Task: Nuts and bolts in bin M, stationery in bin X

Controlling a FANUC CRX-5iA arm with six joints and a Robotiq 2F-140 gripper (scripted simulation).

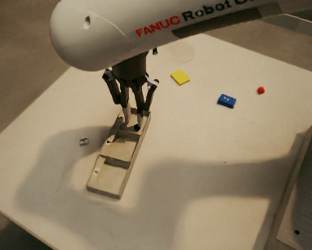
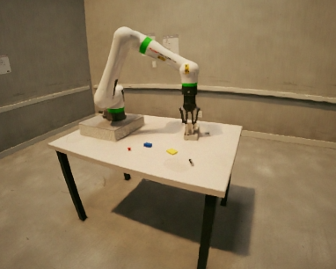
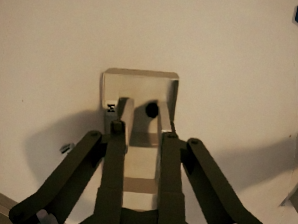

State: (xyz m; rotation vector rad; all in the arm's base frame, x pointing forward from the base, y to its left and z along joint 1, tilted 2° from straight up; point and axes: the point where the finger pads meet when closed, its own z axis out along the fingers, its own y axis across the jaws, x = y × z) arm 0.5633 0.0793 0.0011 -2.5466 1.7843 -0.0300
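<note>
Now: the black nut 5 cm below my hand and 1 cm behind it. From my hand the other things lie so: yellow pad 23 cm to the right, 6 cm below; pale bin 8 cm to the left, 4 cm below, 2 cm behind; grey item 12 cm to the left, 8 cm ahead, 5 cm below.
</note>
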